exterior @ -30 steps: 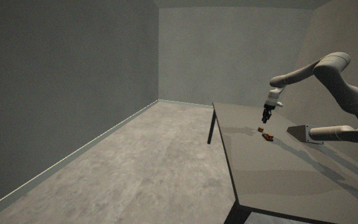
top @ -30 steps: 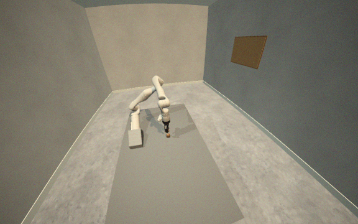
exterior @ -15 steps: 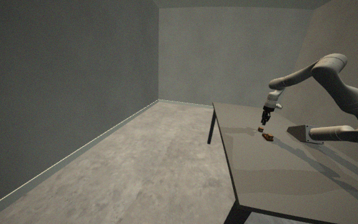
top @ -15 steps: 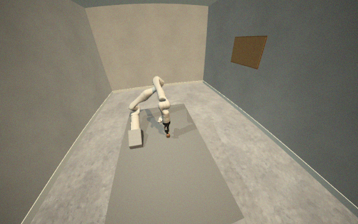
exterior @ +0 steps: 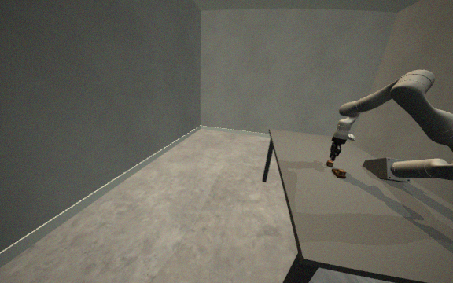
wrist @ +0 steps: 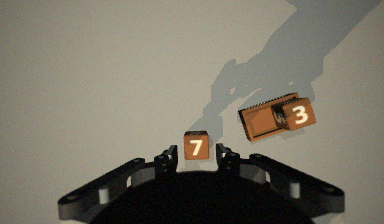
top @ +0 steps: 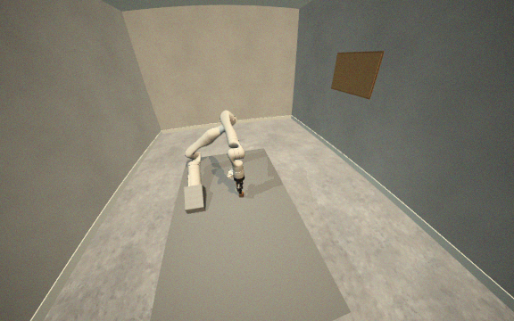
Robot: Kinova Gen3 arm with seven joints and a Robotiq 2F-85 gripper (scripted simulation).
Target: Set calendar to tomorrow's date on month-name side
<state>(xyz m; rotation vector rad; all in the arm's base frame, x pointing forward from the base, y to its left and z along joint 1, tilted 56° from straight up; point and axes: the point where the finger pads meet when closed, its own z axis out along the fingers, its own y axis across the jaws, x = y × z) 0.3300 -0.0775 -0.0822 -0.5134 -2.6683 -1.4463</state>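
The digit cube is 50 mm below my hand. The rest, counted from my hand: orange tray (110 mm to the left, 60 mm below).
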